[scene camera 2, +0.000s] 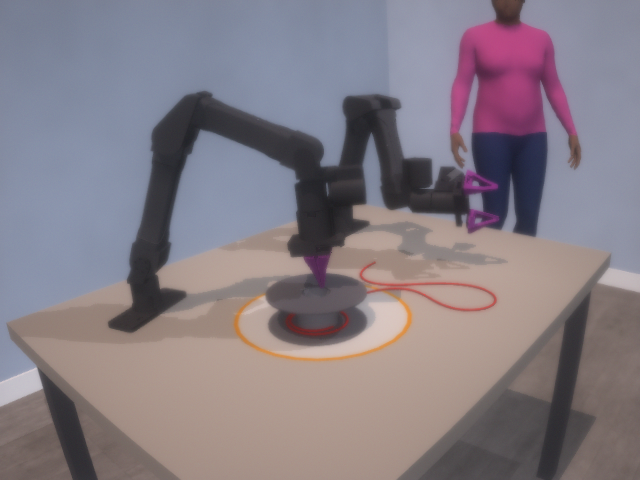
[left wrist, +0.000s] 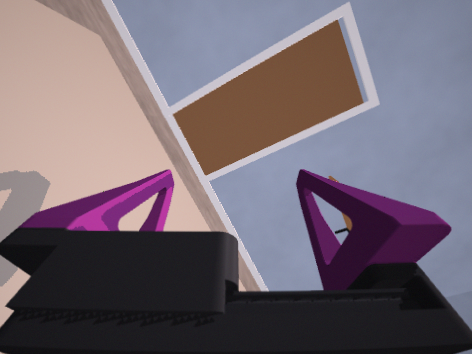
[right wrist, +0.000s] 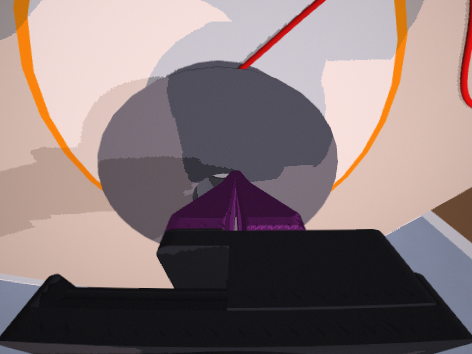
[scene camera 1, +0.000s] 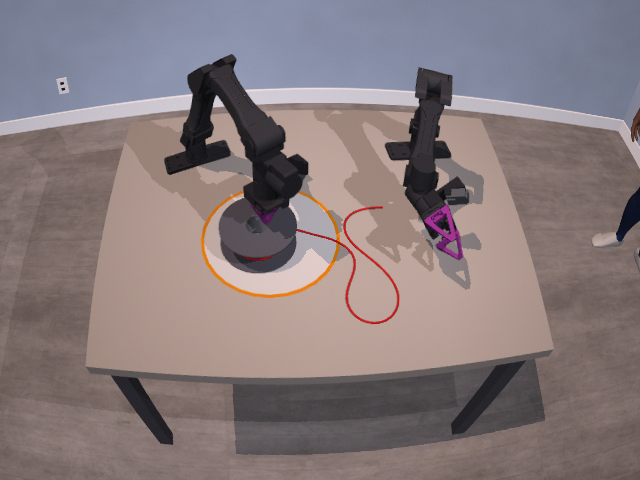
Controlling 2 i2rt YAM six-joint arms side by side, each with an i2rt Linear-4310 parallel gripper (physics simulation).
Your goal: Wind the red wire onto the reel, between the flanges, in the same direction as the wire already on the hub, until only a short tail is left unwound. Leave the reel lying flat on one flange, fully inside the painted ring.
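Places are measured from the left arm's base along level axes (x ahead, y left, z up), in centimetres.
Pixels of known places: left gripper, fingertip midpoint: (scene camera 2: 498, 203) (left wrist: 235, 176) (scene camera 1: 457, 249); right gripper, fingertip midpoint: (scene camera 2: 322, 287) (right wrist: 235, 177) (scene camera 1: 266, 223); right arm's base at its link origin: (scene camera 2: 148, 310) (scene camera 1: 196, 158).
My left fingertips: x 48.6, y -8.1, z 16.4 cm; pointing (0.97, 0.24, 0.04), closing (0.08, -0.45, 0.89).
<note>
Behind a point stands the place of what it marks.
The dark grey reel (scene camera 1: 242, 237) {x 30.8, y -54.4, z 6.6 cm} (scene camera 2: 289, 297) {x 24.9, y -55.3, z 6.6 cm} (right wrist: 250, 115) {x 25.8, y -43.4, z 6.5 cm} lies flat on one flange inside the orange painted ring (scene camera 1: 268, 296) {x 43.8, y -50.0, z 0.1 cm} (scene camera 2: 323, 359) {x 36.6, y -61.6, z 0.0 cm} (right wrist: 400, 50) {x 36.6, y -33.7, z 0.0 cm}. Red turns show low around its hub. The red wire (scene camera 1: 374, 322) {x 54.7, y -27.2, z 0.4 cm} (scene camera 2: 465, 310) {x 50.6, y -32.1, z 0.2 cm} (right wrist: 280, 35) {x 26.5, y -38.4, z 0.6 cm} leaves between the flanges and runs to the right in one long loop, its free end near the table's middle. My right gripper (scene camera 1: 266, 222) {x 27.2, y -48.1, z 6.5 cm} (scene camera 2: 323, 287) {x 27.2, y -48.1, z 6.5 cm} (right wrist: 235, 177) {x 27.2, y -48.1, z 6.5 cm} is shut and empty, pointing down at the edge of the top flange's centre hole; whether it touches is unclear. My left gripper (scene camera 1: 458, 248) {x 48.6, y -8.1, z 16.4 cm} (scene camera 2: 497, 202) {x 48.6, y -8.1, z 16.4 cm} (left wrist: 235, 176) {x 48.6, y -8.1, z 16.4 cm} is open and empty, raised right of the wire.
The table (scene camera 1: 170, 330) {x 50.9, y -75.1, z 0.0 cm} (scene camera 2: 217, 408) {x 31.8, y -82.6, z 0.0 cm} carries both arm bases along its back edge. The right arm reaches over the back of the ring. A person (scene camera 2: 511, 82) stands beyond the table at the right. A brown panel in a white frame (left wrist: 270, 95) shows in the left wrist view.
</note>
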